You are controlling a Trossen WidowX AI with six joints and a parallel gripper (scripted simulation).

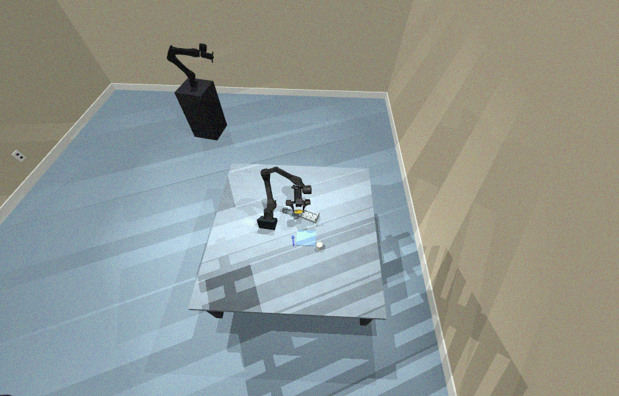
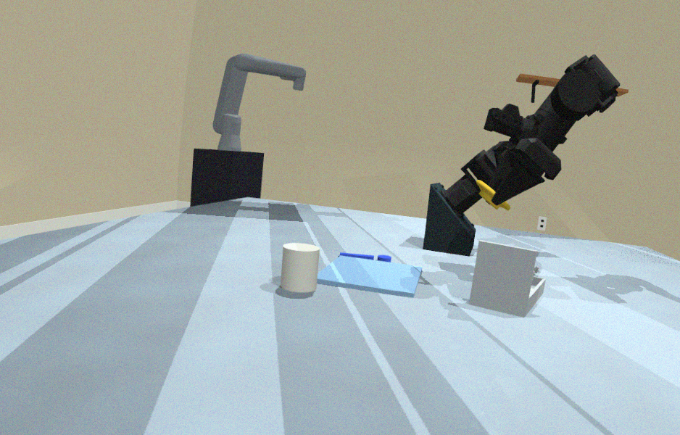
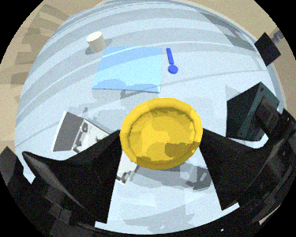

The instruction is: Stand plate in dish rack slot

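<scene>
My gripper tip is now 10 cm above the grey dish rack, 8 cm short of it and 5 cm to the right of it. Round my gripper tip: blue spoon: 18 cm to the right, 12 cm below; yellow plate: 1 cm above; light blue mat: 14 cm to the right, 12 cm below, 9 cm ahead.
</scene>
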